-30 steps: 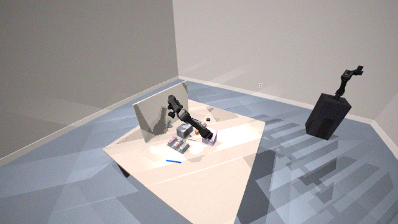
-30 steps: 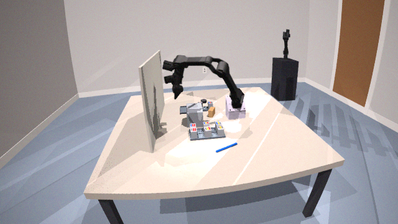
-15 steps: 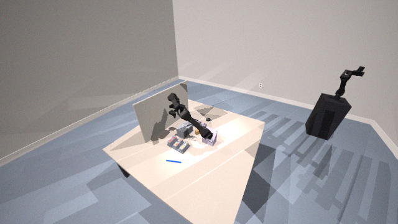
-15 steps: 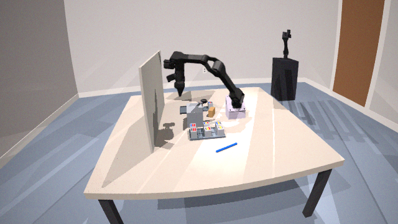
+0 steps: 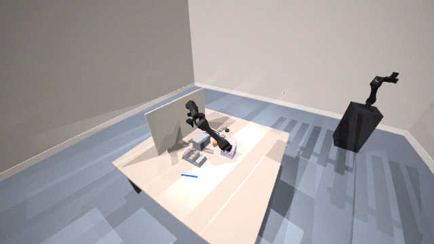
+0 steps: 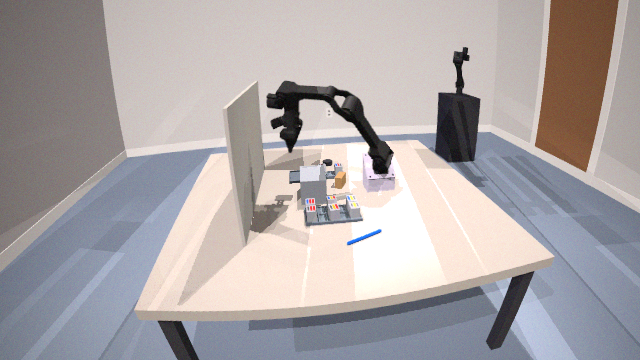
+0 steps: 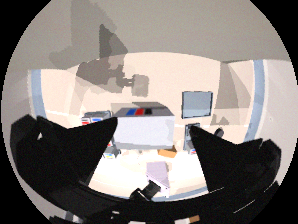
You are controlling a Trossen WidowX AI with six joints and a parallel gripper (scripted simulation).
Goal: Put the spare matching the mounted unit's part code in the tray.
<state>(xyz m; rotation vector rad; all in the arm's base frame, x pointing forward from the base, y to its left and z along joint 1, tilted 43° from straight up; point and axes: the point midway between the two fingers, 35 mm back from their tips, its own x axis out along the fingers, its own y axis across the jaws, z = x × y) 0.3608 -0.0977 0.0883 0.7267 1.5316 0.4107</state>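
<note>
My gripper tip is now 210 mm past the spare, 160 mm to the left of it and 160 mm above it. Also, from my gripper tip: beige panel (170 mm ahead, 30 mm above, 20 mm to the left); then grey mounted unit (150 mm below, 70 mm behind, 40 mm to the left); then flat grey tray (190 mm below, 170 mm to the right, 30 mm behind).
</note>
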